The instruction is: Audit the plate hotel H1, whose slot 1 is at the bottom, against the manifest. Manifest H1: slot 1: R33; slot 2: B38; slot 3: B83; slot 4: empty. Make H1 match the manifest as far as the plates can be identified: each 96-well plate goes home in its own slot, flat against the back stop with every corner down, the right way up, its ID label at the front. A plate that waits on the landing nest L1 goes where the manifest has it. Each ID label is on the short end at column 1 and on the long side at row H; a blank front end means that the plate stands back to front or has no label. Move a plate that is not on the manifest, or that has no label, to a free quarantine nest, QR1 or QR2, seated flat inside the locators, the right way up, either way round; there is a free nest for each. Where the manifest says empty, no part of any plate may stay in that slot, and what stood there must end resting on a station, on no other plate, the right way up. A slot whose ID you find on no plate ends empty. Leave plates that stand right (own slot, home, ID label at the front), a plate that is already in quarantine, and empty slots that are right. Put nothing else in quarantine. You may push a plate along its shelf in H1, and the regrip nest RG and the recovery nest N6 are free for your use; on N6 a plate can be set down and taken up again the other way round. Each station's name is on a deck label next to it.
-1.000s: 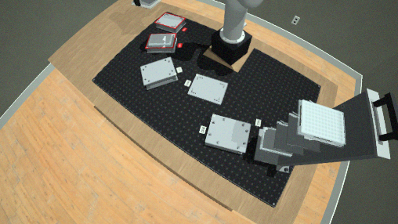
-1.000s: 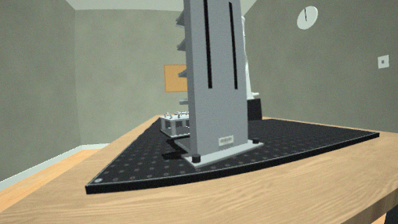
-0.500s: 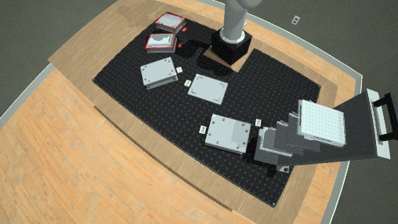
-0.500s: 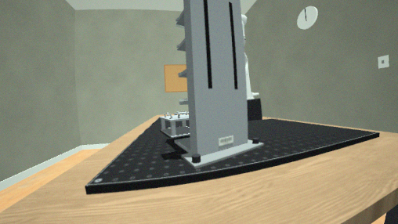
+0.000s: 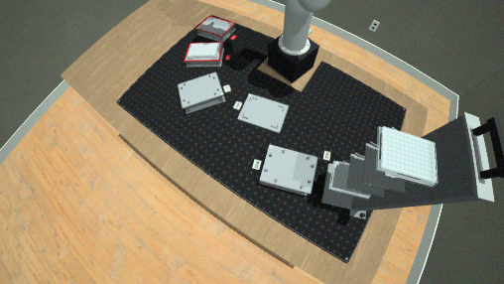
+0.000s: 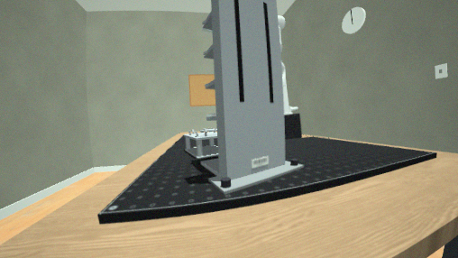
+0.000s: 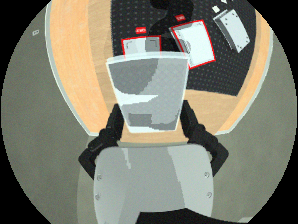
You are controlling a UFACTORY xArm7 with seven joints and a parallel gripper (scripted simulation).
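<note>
Now: the red-edged quarantine nest 2 cm behind my hand and 23 cm below it. From my hand the other things lie so: grey plate: 20 cm ahead, 89 cm to the left, 15 cm below; then white 96-well plate: 20 cm ahead, 89 cm to the left, 8 cm above; then plate hotel H1: 16 cm ahead, 96 cm to the left, 6 cm below.
</note>
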